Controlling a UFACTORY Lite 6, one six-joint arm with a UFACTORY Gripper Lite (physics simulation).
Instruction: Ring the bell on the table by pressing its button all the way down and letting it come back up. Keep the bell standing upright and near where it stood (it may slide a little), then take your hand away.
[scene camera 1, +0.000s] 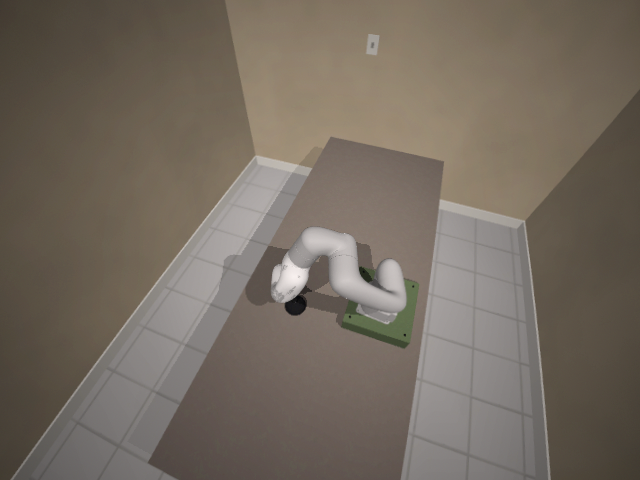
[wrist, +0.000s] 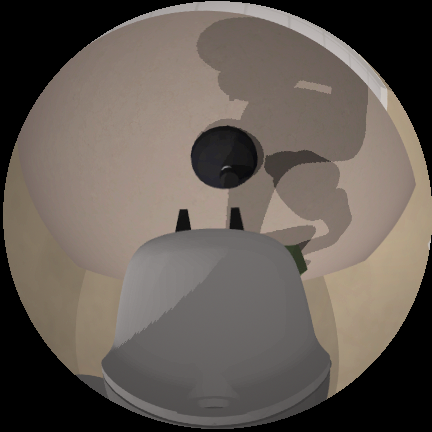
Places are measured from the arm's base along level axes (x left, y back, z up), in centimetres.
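Where they show: end effector, tool point: (wrist: 209, 233).
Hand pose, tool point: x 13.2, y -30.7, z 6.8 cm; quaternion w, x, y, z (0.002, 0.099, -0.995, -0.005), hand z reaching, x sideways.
Each offset is from my tool point to the top centre of the thing. Level surfaces: height alone.
The black bell {dx -2.1, dy +1.1, dz -7.6 cm} (scene camera 1: 295, 305) (wrist: 215, 150) stands upright on the table {dz -14.2 cm} (scene camera 1: 310, 387) (wrist: 115, 130). Its small dark button {dx -2.1, dy +1.1, dz -7.6 cm} (wrist: 229, 176) shows near the lower edge of the dome in the wrist view and looks raised. My gripper (wrist: 209, 210) is open and empty. Its two black fingertips stand apart, below the bell in the wrist view, with a strip of table showing between them and the bell. In the scene view the fingers are hidden under the white end of the arm, which is beside the bell and overlaps its upper left edge.
The arm's green base plate (scene camera 1: 379, 333) (wrist: 297, 258) is fixed on the table to the right of the bell in the scene view. The arm arches above the table between plate and bell and casts shadows around the bell. The table's left edge lies beyond the bell.
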